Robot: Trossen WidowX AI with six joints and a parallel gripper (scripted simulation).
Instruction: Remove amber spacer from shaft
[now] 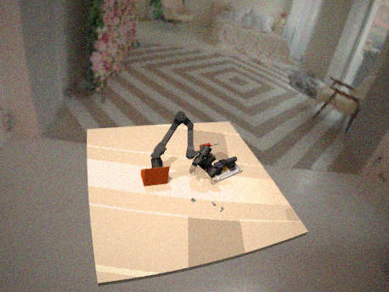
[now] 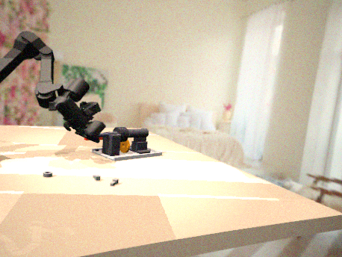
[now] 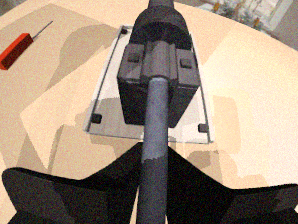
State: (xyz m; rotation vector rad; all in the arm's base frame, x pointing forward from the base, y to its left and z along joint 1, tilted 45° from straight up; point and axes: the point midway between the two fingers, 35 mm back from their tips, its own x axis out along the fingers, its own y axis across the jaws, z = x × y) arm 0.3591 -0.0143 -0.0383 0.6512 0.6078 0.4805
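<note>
My gripper tip is 3 cm short of the grey shaft, 2 cm below it and 1 cm to the right of it. Round my gripper tip: dark spacer (8 cm ahead, 2 cm to the left, 2 cm above).
</note>
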